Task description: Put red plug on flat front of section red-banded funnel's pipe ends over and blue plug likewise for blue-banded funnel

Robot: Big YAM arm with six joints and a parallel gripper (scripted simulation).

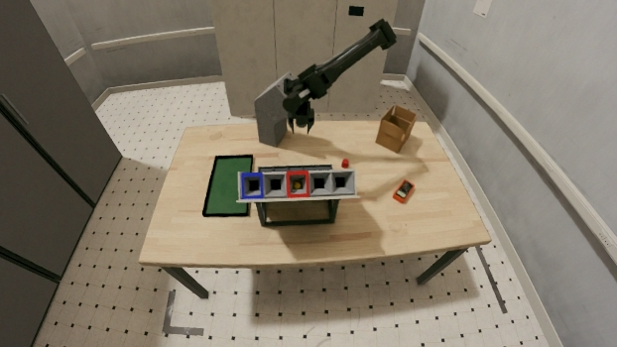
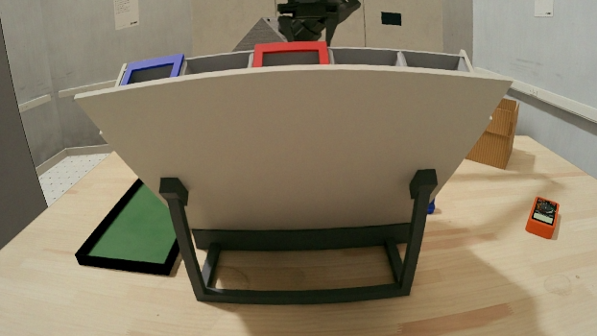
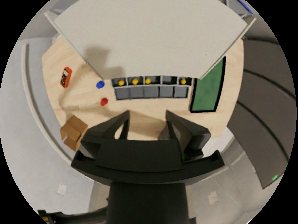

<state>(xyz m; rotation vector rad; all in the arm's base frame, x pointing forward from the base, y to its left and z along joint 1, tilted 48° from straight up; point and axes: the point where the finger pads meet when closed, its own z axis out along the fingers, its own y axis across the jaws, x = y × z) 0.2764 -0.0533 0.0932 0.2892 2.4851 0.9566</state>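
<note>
My gripper is now 300 mm above the red plug, 240 mm to the right of it and 90 mm past it. From my hand the other things lie so: stand leg (240 mm ahead, 220 mm below, 180 mm to the right); then pale cover (130 mm ahead, 110 mm below, 20 mm to the right); then blue plug (300 mm below, 240 mm to the left).
</note>
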